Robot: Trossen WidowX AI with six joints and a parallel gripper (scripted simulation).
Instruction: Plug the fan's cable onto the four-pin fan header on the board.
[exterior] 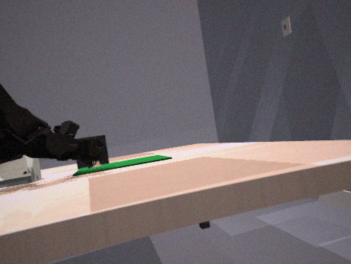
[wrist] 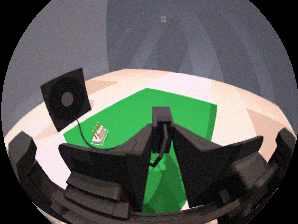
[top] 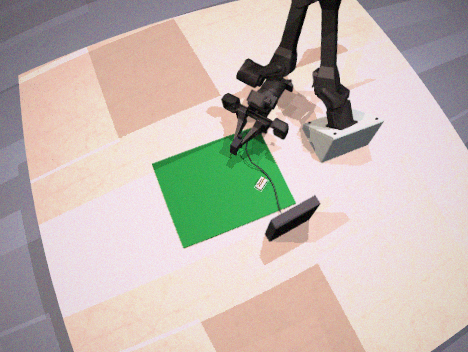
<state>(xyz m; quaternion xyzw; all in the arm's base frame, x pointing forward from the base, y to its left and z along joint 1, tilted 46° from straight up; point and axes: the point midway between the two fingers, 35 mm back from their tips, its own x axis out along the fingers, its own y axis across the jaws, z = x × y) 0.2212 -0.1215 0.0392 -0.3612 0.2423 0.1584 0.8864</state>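
My gripper tip is now 80 mm short of the green board, 70 mm above it and 60 mm to the right of it. Round my gripper tip: black fan 230 mm to the left, 10 mm behind; dark plug 10 mm below.
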